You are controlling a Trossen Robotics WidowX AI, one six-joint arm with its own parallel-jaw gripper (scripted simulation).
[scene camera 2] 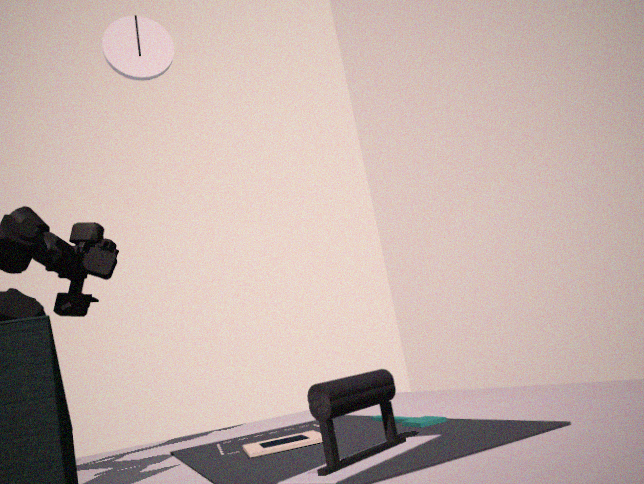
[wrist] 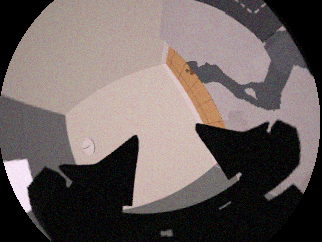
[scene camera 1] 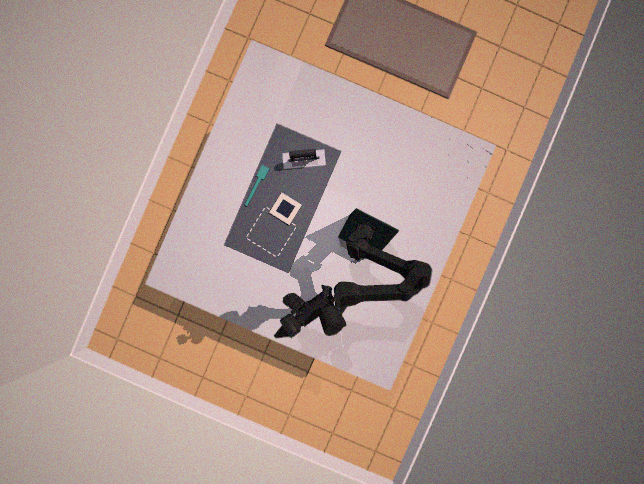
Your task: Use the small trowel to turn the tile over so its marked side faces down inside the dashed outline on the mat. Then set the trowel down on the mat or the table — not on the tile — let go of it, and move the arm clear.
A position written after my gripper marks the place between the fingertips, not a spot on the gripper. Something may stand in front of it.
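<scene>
My gripper (scene camera 2: 100,281), visible also at (scene camera 1: 280,332) and (wrist: 167,132), is open and holds nothing. A dark mat (scene camera 1: 305,185) and a trowel (scene camera 1: 310,157) are present; the trowel is out of frame in the wrist view.
</scene>
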